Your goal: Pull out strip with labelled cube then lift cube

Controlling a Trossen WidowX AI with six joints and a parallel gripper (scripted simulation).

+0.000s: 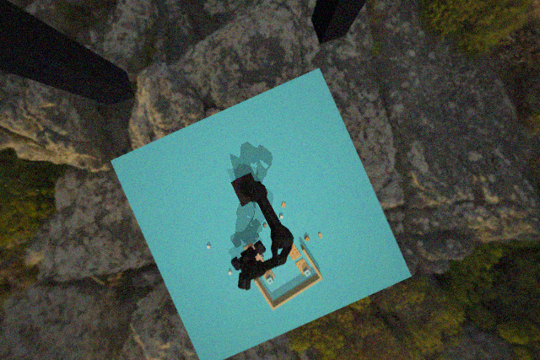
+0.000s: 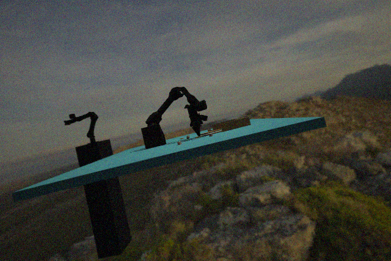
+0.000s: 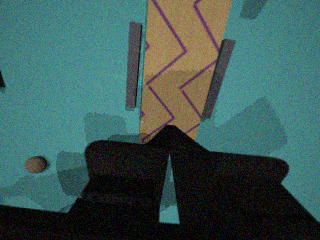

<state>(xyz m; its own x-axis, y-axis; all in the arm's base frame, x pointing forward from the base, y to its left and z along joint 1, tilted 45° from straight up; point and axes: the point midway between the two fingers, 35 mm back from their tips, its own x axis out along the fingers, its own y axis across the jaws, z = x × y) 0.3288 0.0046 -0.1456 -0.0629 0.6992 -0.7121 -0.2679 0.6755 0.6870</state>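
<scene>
Right now my gripper tip is 100 mm past the brown peg and 120 mm to the right of it.
</scene>
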